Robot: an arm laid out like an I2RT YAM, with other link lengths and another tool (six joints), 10 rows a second.
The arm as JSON. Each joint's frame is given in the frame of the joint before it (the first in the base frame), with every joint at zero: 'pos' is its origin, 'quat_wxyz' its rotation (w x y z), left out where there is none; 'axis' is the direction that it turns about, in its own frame. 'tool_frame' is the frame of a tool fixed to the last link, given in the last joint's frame.
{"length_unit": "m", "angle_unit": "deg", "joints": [
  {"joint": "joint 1", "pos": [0.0, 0.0, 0.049], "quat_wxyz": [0.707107, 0.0, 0.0, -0.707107], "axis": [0.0, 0.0, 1.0]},
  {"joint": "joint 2", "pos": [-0.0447, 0.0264, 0.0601], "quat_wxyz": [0.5, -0.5, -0.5, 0.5], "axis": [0.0, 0.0, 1.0]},
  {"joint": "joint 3", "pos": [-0.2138, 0.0, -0.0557], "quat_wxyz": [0.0, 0.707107, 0.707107, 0.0], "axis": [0.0, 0.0, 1.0]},
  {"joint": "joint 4", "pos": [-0.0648, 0.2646, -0.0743], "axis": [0.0, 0.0, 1.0]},
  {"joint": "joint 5", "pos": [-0.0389, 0.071, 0.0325], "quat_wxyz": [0.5, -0.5, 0.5, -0.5], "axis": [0.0, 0.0, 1.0]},
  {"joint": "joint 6", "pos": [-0.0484, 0.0, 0.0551], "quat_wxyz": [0.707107, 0.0, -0.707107, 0.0], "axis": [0.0, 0.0, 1.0]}
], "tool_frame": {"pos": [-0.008, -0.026, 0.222], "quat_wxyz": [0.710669, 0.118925, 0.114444, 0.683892]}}
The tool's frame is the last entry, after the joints.
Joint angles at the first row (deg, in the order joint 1, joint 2, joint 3, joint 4, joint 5, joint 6):
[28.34 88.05 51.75 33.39 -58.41 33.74]
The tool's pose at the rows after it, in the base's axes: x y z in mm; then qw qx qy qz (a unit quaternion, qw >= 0):
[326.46, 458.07, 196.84, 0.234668, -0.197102, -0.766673, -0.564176]
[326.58, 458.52, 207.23, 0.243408, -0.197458, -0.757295, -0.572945]
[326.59, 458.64, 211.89, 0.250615, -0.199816, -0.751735, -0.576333]
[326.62, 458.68, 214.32, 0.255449, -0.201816, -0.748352, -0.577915]
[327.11, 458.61, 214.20, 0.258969, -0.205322, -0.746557, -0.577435]
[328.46, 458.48, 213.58, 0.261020, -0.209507, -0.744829, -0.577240]
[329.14, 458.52, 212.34, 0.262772, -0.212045, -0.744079, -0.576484]
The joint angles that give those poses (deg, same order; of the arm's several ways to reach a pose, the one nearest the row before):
[28.34 88.05 51.62 37.76 -58.52 38.94]
[28.34 88.05 51.62 40.66 -58.52 42.35]
[28.34 88.05 51.62 42.02 -58.48 44.40]
[28.34 88.05 51.62 42.74 -58.44 45.65]
[28.34 88.05 51.61 42.76 -58.30 46.26]
[28.34 88.11 51.61 42.76 -58.02 46.70]
[28.34 88.25 51.62 42.74 -57.91 46.92]

